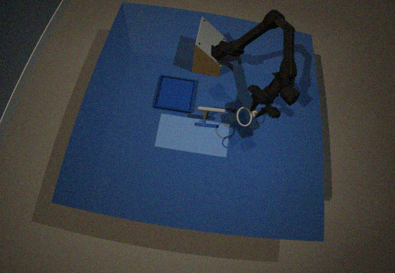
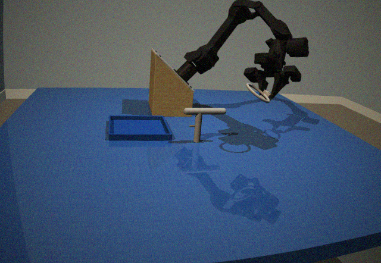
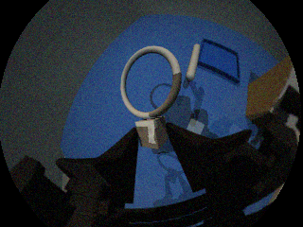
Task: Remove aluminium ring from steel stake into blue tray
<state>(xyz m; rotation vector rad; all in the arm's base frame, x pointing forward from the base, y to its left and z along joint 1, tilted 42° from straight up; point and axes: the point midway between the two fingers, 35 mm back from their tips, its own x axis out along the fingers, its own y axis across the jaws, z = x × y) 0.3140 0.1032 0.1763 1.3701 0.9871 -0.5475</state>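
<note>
Now: gripper tip 20 mm short of the aluminium ring, 40 mm to the left of it and 20 mm below it. From my gripper tip the other things lie so: blue tray (150 mm behind, 370 mm to the right, 140 mm below).
</note>
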